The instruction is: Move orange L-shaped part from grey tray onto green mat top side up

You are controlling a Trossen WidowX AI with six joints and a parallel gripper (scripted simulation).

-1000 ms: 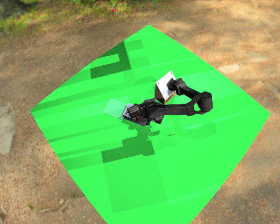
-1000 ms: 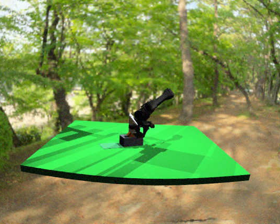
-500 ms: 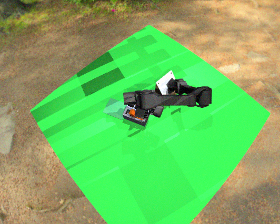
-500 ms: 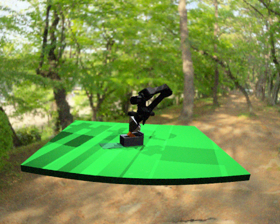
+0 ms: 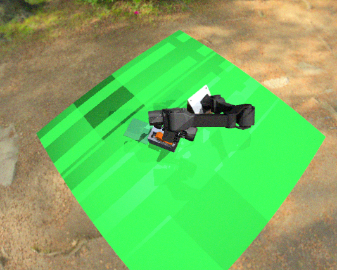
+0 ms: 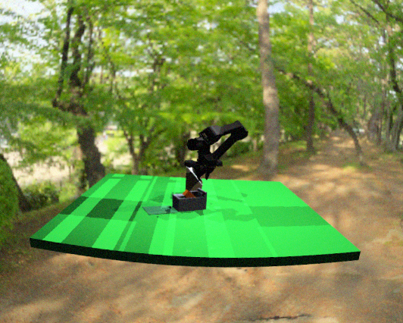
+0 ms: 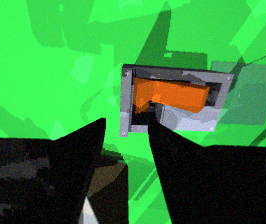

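My gripper tip is 10 cm above the orange L-shaped part, 4 cm to the left of it and 1 cm short of it. From my gripper tip the other things lie so: pale green mat 21 cm to the right, 16 cm below, 6 cm ahead.
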